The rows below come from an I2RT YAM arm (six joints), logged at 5 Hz.
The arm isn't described. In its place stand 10 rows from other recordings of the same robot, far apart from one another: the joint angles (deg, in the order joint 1, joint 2, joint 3, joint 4, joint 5, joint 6), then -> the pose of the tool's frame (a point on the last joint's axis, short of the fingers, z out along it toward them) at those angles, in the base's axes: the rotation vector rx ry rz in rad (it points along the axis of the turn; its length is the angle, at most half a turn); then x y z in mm.
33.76, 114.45, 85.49, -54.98, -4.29, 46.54 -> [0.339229 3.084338 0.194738 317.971 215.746 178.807]
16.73, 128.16, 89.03, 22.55, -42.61, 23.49 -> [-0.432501 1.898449 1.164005 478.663 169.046 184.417]
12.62, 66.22, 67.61, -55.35, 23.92, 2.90 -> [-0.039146 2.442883 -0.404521 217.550 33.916 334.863]
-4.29, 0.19, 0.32, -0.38, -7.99, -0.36 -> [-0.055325 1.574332 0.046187 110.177 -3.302 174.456]
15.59, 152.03, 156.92, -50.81, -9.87, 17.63 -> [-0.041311 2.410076 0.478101 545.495 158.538 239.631]
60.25, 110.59, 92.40, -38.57, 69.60, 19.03 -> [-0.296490 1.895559 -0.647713 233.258 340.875 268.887]
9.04, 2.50, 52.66, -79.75, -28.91, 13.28 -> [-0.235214 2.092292 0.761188 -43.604 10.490 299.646]
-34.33, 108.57, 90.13, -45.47, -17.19, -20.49 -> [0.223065 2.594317 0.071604 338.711 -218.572 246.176]
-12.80, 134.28, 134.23, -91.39, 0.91, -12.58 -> [-0.005667 -3.113542 0.015526 435.390 -99.498 252.734]
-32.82, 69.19, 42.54, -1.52, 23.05, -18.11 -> [0.534559 2.094590 -0.947527 216.157 -155.997 253.614]
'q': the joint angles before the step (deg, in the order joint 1, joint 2, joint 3, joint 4, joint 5, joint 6). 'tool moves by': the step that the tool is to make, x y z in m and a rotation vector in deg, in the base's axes. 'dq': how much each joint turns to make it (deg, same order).
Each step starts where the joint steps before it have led.
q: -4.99 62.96 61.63 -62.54 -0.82 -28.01
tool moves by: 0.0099 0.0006 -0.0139 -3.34 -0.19 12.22
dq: -0.01 1.60 -2.39 4.02 -2.43 -12.45
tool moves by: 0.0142 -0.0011 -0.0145 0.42 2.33 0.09
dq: 0.00 3.83 -0.66 2.13 -0.23 0.01
